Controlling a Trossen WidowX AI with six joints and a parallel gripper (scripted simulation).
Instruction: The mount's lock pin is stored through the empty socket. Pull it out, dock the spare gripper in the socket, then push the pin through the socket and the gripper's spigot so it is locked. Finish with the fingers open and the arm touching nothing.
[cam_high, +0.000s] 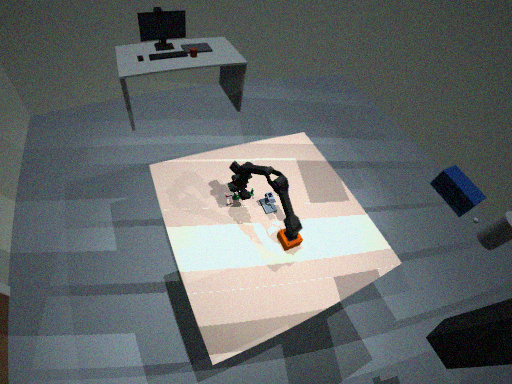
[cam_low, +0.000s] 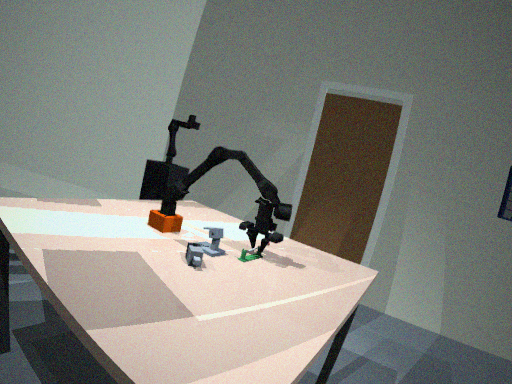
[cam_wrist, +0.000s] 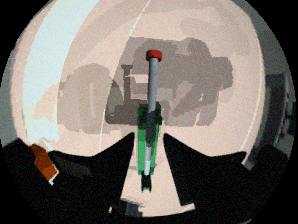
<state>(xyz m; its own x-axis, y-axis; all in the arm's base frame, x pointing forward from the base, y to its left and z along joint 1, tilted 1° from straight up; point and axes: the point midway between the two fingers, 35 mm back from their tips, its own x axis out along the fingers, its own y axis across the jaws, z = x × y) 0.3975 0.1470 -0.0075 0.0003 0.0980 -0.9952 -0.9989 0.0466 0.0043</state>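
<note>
Right now the green cradle is 4 cm to the right of my gripper tip. Round my gripper tip: mount 12 cm behind, 15 cm to the right, 2 cm above; then spare gripper 7 cm behind, 32 cm to the right.
</note>
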